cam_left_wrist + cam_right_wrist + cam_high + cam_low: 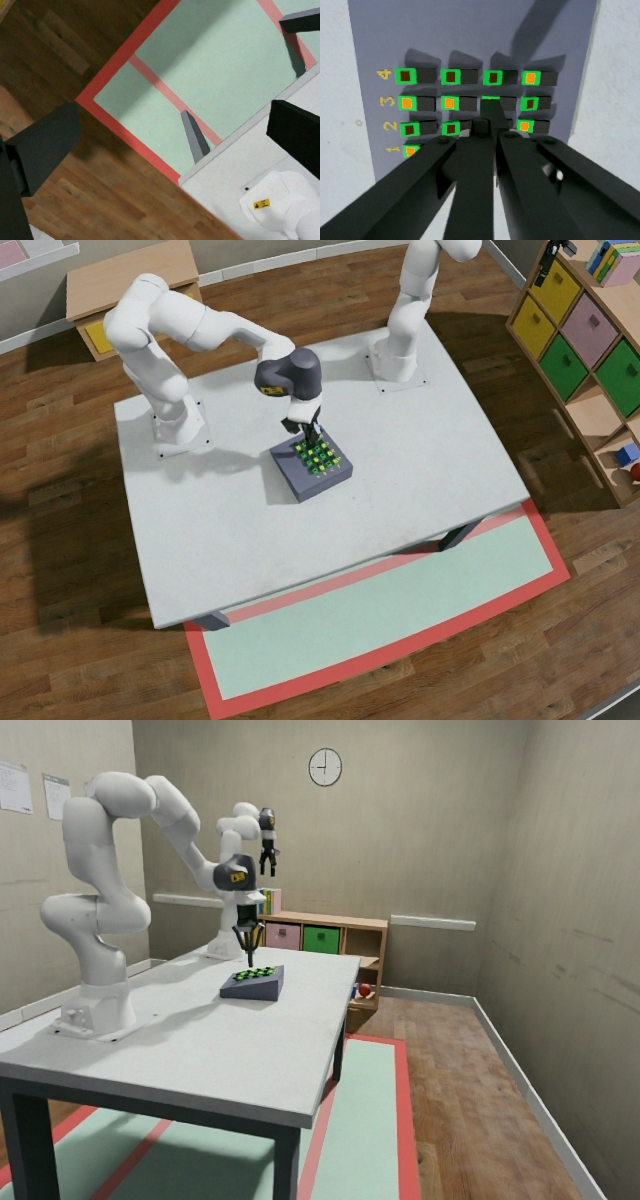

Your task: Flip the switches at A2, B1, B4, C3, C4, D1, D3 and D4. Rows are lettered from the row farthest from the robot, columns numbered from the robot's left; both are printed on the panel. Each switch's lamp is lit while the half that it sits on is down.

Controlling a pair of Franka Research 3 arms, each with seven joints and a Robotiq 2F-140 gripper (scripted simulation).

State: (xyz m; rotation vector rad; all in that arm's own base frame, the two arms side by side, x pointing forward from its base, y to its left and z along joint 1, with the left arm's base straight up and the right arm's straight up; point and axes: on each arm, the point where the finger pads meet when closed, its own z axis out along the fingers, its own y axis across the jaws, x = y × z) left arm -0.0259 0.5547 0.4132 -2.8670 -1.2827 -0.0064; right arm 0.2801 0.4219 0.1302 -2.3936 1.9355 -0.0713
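The C4 switch lies 70 mm below my right hand and 30 mm to the right of it. Also, from my right hand: B3 switch 60 mm below, 30 mm ahead; then B2 switch 60 mm below, 30 mm to the left, 30 mm ahead; then C3 switch 70 mm below, 10 mm behind.
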